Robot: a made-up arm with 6 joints.
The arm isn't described. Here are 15 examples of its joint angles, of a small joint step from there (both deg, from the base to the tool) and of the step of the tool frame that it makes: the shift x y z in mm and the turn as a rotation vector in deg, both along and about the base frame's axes.
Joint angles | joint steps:
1: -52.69 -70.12 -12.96 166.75 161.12 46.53 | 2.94 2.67 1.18 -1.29 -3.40 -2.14
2: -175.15 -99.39 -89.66 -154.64 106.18 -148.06 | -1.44 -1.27 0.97 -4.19 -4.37 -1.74
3: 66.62 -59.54 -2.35 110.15 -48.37 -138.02 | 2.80 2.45 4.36 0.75 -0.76 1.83
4: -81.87 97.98 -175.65 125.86 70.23 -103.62 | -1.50 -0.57 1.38 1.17 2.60 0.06
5: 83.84 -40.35 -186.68 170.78 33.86 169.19 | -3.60 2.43 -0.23 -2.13 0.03 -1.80
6: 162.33 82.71 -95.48 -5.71 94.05 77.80 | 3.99 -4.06 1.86 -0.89 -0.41 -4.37
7: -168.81 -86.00 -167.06 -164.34 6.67 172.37 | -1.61 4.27 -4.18 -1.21 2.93 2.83
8: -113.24 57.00 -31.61 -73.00 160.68 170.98 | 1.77 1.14 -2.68 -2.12 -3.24 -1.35
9: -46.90 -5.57 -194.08 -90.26 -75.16 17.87 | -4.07 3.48 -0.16 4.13 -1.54 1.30
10: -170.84 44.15 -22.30 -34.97 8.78 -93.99 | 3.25 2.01 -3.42 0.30 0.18 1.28
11: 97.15 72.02 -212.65 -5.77 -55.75 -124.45 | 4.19 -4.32 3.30 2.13 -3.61 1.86
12: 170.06 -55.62 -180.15 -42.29 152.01 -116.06 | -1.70 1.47 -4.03 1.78 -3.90 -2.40
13: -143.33 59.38 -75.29 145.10 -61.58 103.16 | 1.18 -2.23 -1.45 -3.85 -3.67 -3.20
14: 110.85 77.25 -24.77 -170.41 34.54 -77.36 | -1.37 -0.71 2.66 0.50 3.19 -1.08
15: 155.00 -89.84 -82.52 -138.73 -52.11 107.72 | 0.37 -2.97 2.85 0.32 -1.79 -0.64
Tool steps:
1: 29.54 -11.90 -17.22 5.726 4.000 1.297
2: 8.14 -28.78 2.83 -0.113 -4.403 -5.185
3: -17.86 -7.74 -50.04 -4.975 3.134 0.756
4: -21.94 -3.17 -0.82 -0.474 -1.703 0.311
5: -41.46 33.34 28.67 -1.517 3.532 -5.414
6: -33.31 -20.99 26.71 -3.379 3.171 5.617
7: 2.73 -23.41 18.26 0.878 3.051 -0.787
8: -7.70 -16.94 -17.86 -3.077 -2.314 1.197
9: 39.65 -24.15 5.77 1.526 5.143 -0.326
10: -18.46 -13.83 -11.05 0.540 1.502 1.886
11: -20.03 -25.15 16.62 4.351 1.228 7.791
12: 10.24 -21.49 -1.08 5.919 3.648 -2.517
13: -25.77 -21.35 33.30 1.803 0.144 6.235
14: 1.60 -12.61 13.23 1.155 -0.001 -0.206
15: 5.68 -1.66 -21.06 1.047 -1.458 0.512
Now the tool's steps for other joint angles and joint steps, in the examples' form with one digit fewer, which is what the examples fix.
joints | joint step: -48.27 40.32 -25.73 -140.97 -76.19 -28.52 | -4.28 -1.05 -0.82 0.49 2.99 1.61
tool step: 4.4 -15.8 -6.6 -4.52 0.44 -4.44
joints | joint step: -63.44 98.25 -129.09 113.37 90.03 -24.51 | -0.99 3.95 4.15 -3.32 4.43 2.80
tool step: -39.1 73.9 -75.2 9.47 1.23 4.40
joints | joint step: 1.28 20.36 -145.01 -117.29 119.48 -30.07 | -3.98 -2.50 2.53 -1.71 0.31 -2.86
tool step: -25.6 -32.5 9.8 0.60 2.07 -5.34
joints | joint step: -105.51 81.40 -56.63 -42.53 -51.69 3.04 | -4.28 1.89 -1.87 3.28 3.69 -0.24
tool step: -32.0 1.4 -22.7 3.66 2.64 -6.04
